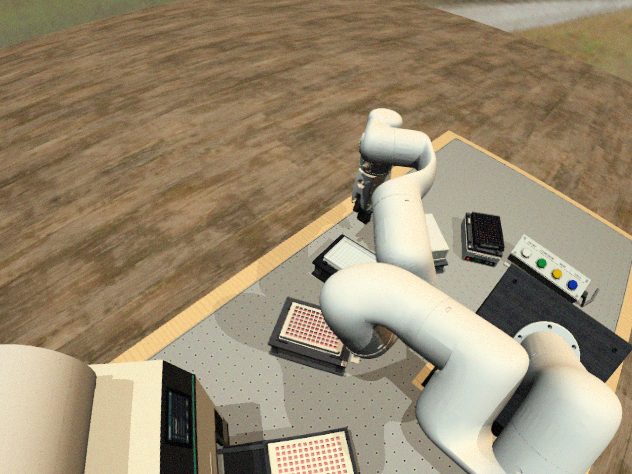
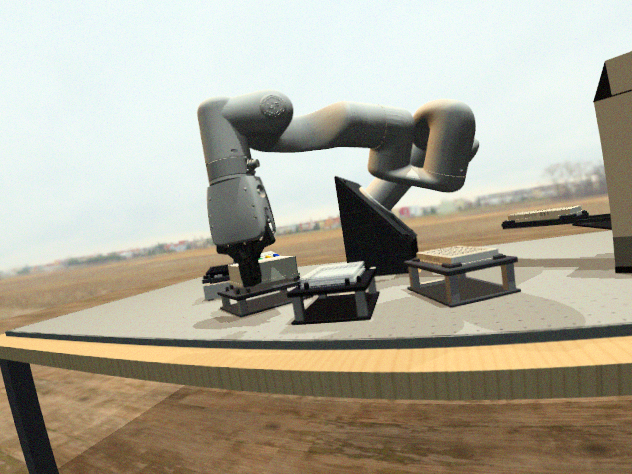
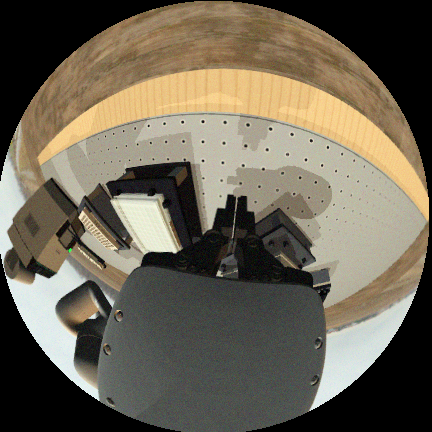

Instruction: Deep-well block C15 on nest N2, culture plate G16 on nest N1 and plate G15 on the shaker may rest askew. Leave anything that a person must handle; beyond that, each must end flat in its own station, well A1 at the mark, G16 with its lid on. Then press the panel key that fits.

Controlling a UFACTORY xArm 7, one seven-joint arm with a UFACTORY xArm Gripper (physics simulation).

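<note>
My gripper [image 1: 363, 218] [image 2: 251, 282] [image 3: 235, 207] is shut and empty, pointing down beside the block's nest on the table-edge side. The deep-well block [image 1: 436, 238] [image 2: 279, 270], tall and cream, sits on its low black nest [image 2: 257, 297]; the gripper and arm hide parts of it. The culture plate [image 1: 349, 254] [image 2: 334, 273] [image 3: 145, 222], pale with a clear lid, lies on the neighbouring nest [image 2: 368, 280]. The dark plate [image 1: 487, 230] lies on the shaker [image 1: 478, 256]. Exact seating and the A1 marks are too small to tell. The key panel [image 1: 549, 268] has white, green, yellow and blue keys.
A pink-welled plate [image 1: 311, 326] [image 2: 459, 254] [image 3: 98, 230] rests on another nest [image 1: 301, 355]. A similar plate [image 1: 311, 455] [image 2: 546, 214] lies on the tray of a large instrument [image 1: 178, 413] [image 2: 620, 168]. The black arm mount [image 2: 372, 239] stands behind the nests.
</note>
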